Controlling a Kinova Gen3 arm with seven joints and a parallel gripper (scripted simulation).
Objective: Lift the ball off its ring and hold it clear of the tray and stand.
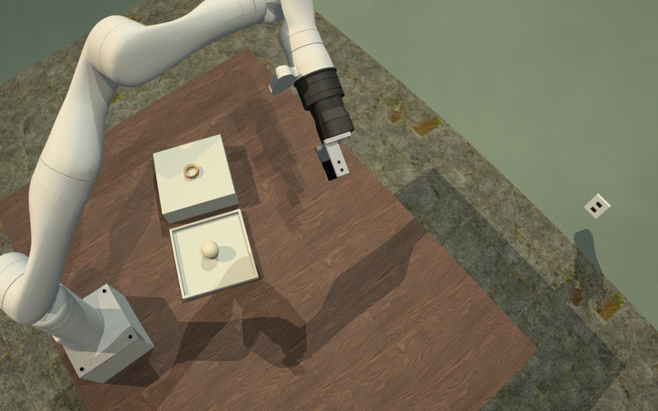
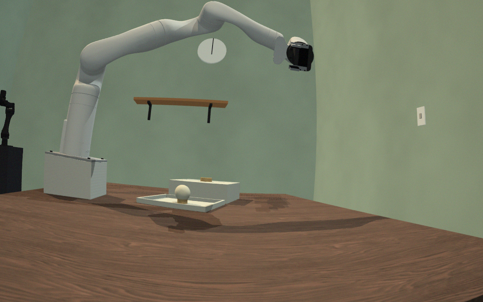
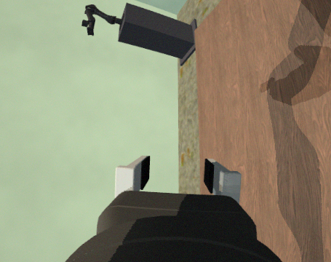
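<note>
Right now the cream ball is 340 mm below my hand, 220 mm behind it and 190 mm to the left of it. The rest, counted from my hand: stand (380 mm to the left, 330 mm below, 130 mm behind); shallow cream tray (370 mm below, 220 mm behind, 190 mm to the left).
</note>
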